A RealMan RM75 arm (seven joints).
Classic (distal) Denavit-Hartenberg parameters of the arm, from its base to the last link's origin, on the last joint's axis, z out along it. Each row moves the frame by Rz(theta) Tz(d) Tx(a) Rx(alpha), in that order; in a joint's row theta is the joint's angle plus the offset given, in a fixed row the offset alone. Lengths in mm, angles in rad.
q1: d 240.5  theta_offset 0  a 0  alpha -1.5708
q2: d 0  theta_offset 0  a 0  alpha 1.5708
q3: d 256  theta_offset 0  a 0  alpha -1.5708
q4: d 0  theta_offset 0  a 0  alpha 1.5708
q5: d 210  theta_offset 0  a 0  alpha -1.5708
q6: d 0  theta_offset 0  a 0  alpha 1.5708
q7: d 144  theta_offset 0  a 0  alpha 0
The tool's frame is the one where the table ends.
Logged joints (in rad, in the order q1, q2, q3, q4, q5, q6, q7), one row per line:
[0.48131 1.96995 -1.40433 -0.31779 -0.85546 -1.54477 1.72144]
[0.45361 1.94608 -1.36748 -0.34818 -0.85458 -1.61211 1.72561]
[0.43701 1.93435 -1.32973 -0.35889 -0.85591 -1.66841 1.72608]
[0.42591 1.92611 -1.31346 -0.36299 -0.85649 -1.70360 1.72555]
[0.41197 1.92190 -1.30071 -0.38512 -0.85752 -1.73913 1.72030]
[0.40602 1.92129 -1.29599 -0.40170 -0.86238 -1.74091 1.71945]
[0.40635 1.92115 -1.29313 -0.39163 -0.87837 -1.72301 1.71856]
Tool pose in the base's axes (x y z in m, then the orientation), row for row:
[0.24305 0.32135 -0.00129 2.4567 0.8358 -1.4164]
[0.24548 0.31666 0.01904 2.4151 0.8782 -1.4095]
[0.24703 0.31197 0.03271 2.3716 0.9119 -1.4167]
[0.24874 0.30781 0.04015 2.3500 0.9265 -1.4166]
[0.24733 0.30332 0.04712 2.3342 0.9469 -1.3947]
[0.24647 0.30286 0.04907 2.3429 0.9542 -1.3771]
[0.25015 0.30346 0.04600 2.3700 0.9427 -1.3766]
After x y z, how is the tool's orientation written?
As angles about the fixed x, y, z axes (roll, pitch, yaw), in radians.
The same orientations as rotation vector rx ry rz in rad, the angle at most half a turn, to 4 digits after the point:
[-2.3098 1.4200 1.5242]
[-2.3139 1.3498 1.5930]
[-2.3095 1.2984 1.6529]
[-2.3123 1.2709 1.6819]
[-2.3304 1.2189 1.7137]
[-2.3386 1.1990 1.7135]
[-2.3315 1.2262 1.6810]

